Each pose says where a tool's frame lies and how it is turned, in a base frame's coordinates. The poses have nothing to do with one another.
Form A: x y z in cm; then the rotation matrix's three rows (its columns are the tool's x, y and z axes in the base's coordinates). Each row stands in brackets.
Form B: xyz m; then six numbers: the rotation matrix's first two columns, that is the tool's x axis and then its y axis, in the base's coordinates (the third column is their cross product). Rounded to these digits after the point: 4 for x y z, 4 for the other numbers.
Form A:
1: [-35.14, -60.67, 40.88], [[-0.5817, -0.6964, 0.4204], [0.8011, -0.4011, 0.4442], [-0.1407, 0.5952, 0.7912]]
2: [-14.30, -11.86, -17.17], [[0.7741, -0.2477, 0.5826], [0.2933, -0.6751, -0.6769], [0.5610, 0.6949, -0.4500]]
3: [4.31, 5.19, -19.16], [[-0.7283, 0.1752, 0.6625], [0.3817, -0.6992, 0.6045], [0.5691, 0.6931, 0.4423]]
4: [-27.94, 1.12, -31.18], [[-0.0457, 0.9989, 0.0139], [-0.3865, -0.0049, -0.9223], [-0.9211, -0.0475, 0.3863]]
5: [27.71, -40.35, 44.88], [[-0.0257, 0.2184, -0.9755], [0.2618, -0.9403, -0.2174], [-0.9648, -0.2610, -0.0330]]
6: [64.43, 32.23, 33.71], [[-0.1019, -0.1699, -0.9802], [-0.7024, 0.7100, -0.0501], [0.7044, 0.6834, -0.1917]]
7: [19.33, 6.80, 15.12], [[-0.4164, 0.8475, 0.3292], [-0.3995, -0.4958, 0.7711], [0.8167, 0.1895, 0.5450]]
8: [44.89, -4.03, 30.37], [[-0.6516, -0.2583, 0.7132], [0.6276, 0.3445, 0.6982], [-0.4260, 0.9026, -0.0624]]
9: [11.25, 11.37, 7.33], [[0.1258, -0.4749, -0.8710], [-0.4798, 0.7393, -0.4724], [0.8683, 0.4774, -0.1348]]
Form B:
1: -0.3514, -0.6067, 0.4088, -0.5817, 0.8011, -0.1407, -0.6964, -0.4011, 0.5952
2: -0.1430, -0.1186, -0.1717, 0.7741, 0.2933, 0.5610, -0.2477, -0.6751, 0.6949
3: 0.0431, 0.0519, -0.1916, -0.7283, 0.3817, 0.5691, 0.1752, -0.6992, 0.6931
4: -0.2794, 0.0112, -0.3118, -0.0457, -0.3865, -0.9211, 0.9989, -0.0049, -0.0475
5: 0.2771, -0.4035, 0.4488, -0.0257, 0.2618, -0.9648, 0.2184, -0.9403, -0.2610
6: 0.6443, 0.3223, 0.3371, -0.1019, -0.7024, 0.7044, -0.1699, 0.7100, 0.6834
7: 0.1933, 0.0680, 0.1512, -0.4164, -0.3995, 0.8167, 0.8475, -0.4958, 0.1895
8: 0.4489, -0.0403, 0.3037, -0.6516, 0.6276, -0.4260, -0.2583, 0.3445, 0.9026
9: 0.1125, 0.1137, 0.0733, 0.1258, -0.4798, 0.8683, -0.4749, 0.7393, 0.4774
